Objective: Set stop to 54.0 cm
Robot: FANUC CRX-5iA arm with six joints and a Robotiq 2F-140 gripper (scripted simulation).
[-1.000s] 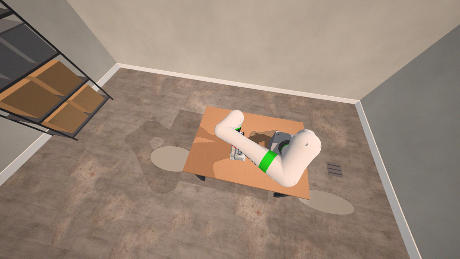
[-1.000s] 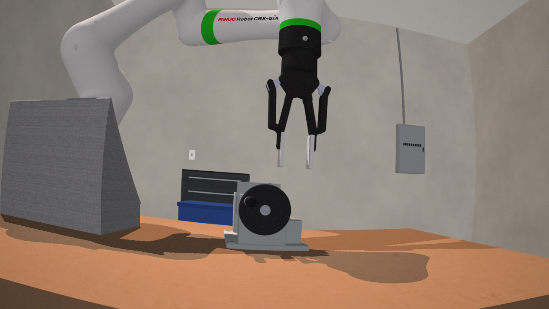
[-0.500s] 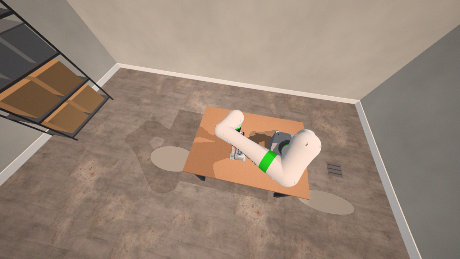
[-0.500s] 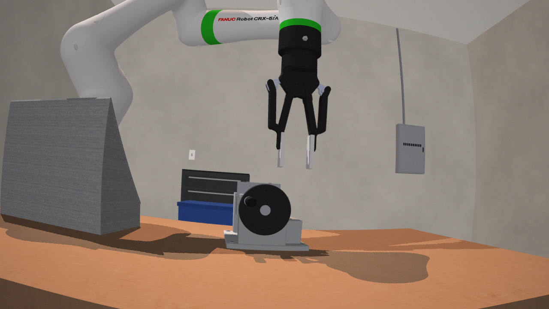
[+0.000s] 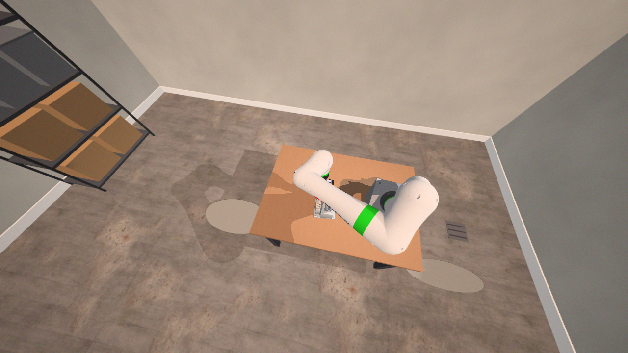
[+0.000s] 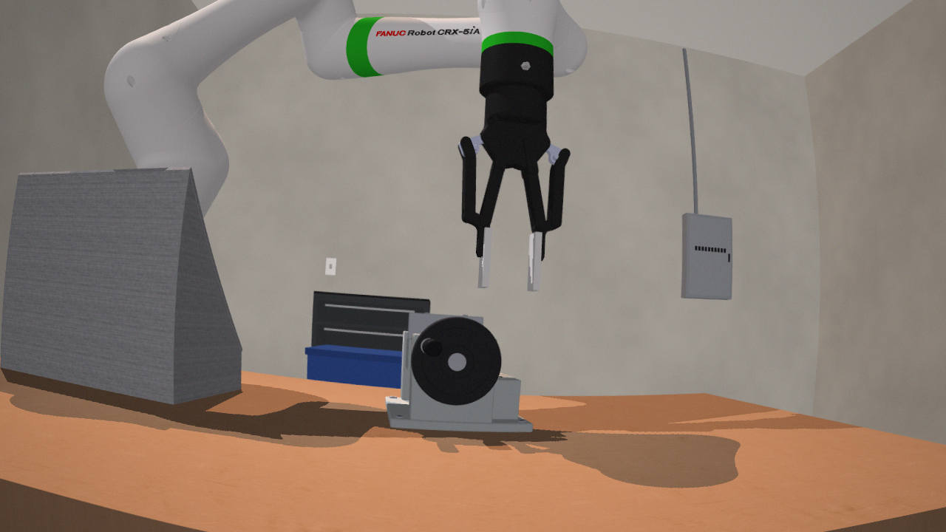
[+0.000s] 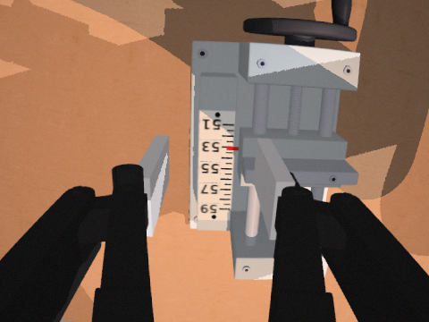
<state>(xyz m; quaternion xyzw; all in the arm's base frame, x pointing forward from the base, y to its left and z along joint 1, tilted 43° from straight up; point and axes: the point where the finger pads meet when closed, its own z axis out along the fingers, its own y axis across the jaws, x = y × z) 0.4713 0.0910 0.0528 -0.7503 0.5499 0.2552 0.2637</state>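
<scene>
My hand is 130 mm to the left of the black crank knob, 100 mm above it and 60 mm past it. From my hand the other things lie so: sliding stop block (100 mm below, 60 mm behind, 10 mm to the left); black handwheel (120 mm to the right, 100 mm below, 60 mm behind).
</scene>
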